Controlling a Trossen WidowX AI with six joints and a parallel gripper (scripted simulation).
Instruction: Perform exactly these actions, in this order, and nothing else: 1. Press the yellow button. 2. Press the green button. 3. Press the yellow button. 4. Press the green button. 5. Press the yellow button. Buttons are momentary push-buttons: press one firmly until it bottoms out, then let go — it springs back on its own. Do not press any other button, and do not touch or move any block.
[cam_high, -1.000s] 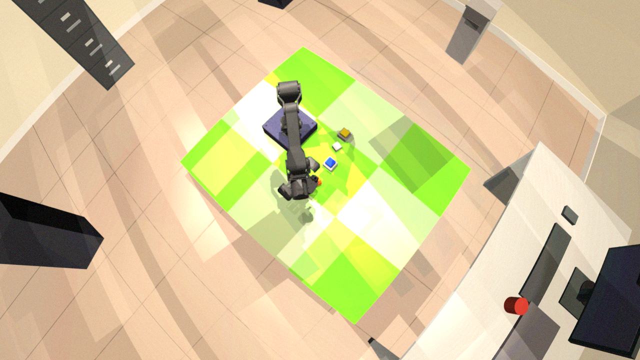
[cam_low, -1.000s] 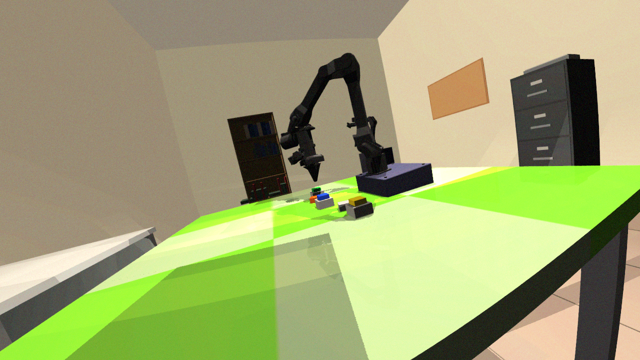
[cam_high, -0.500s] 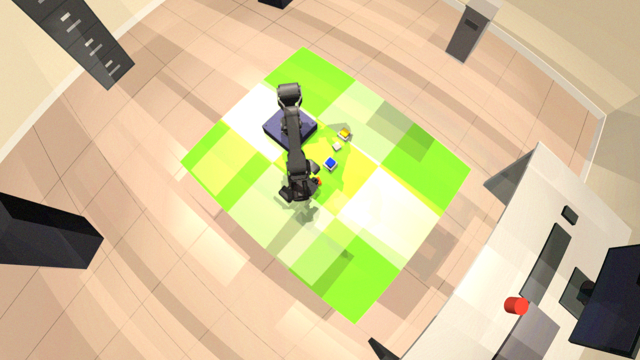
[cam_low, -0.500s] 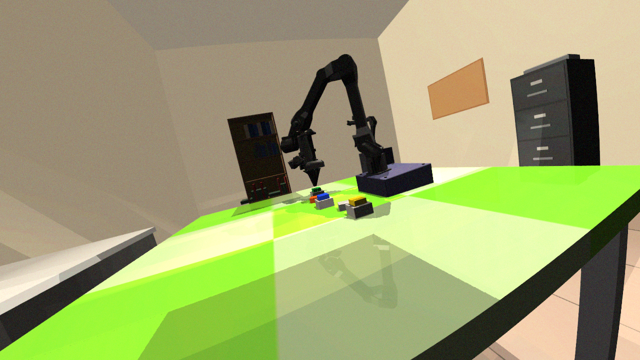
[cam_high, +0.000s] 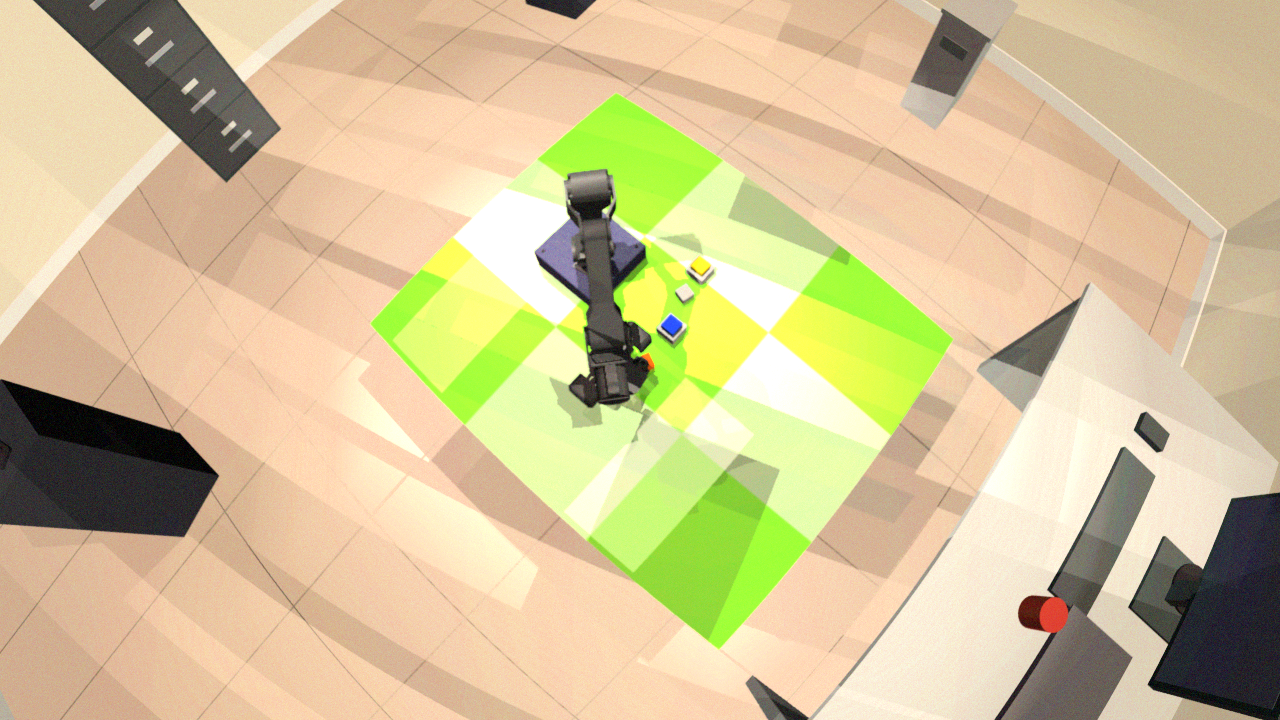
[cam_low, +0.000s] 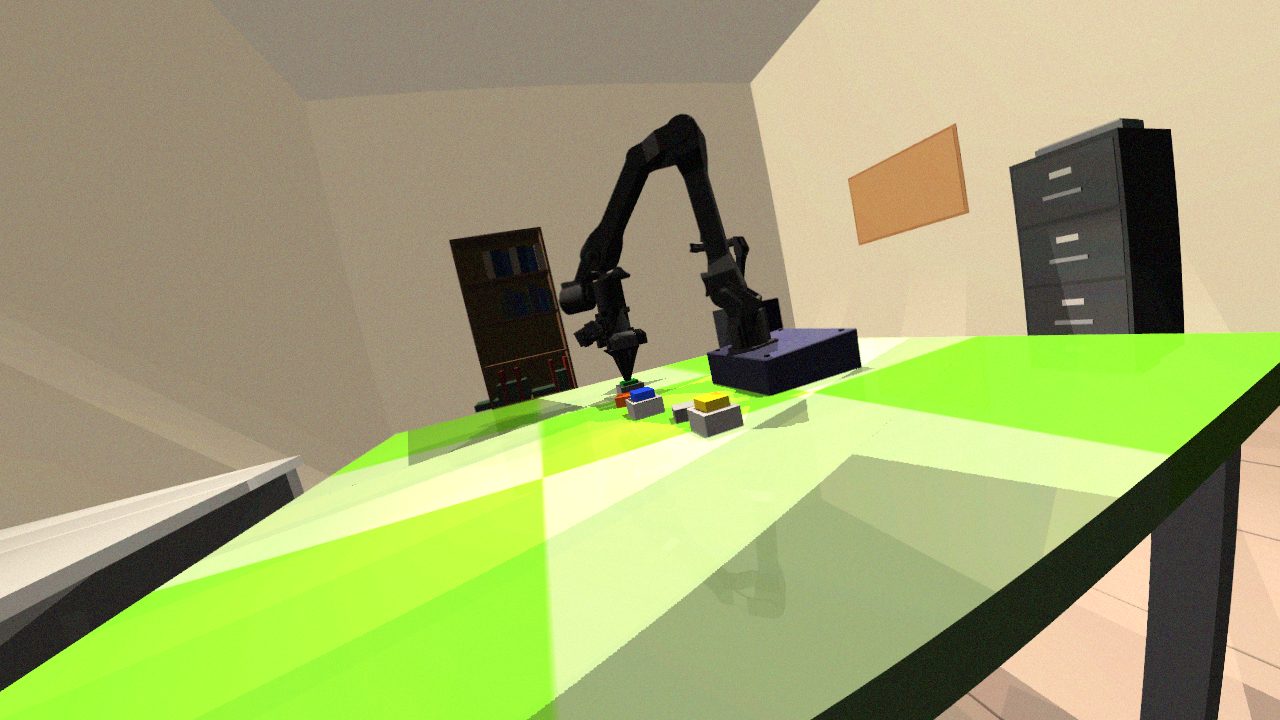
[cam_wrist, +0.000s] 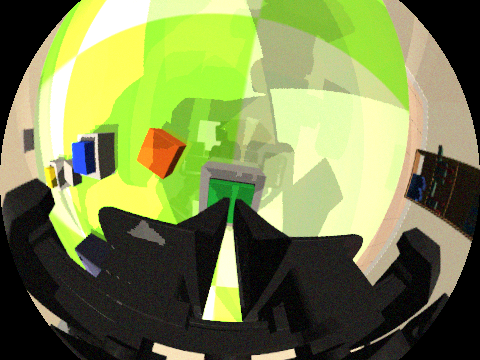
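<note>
Right now my gripper tip is 10 mm above the green button. The rest, counted from my gripper tip: blue button 160 mm to the left, 50 mm ahead; then orange block 60 mm to the left, 40 mm ahead, 20 mm below; then grey block 250 mm to the left, 30 mm ahead, 20 mm below.
</note>
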